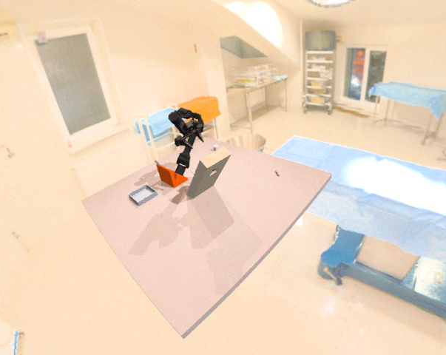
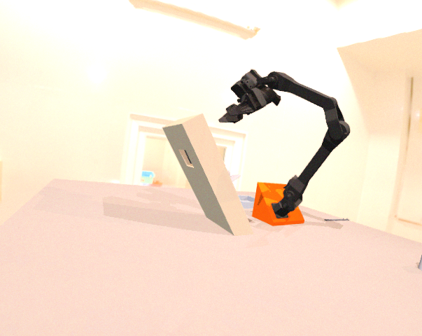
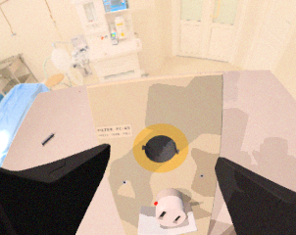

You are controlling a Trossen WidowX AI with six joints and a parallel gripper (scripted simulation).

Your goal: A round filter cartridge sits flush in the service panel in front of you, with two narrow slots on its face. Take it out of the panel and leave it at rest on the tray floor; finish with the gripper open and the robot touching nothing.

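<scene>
Now: the white filter cartridge 160 mm below my gripper tip, 20 mm behind it and 10 mm to the right of it. Round my gripper tip: service panel: 180 mm below, 20 mm ahead; then blue-grey tray: 340 mm behind, 320 mm below, 290 mm to the right; then dark item: 440 mm to the left, 330 mm below, 230 mm ahead.
</scene>
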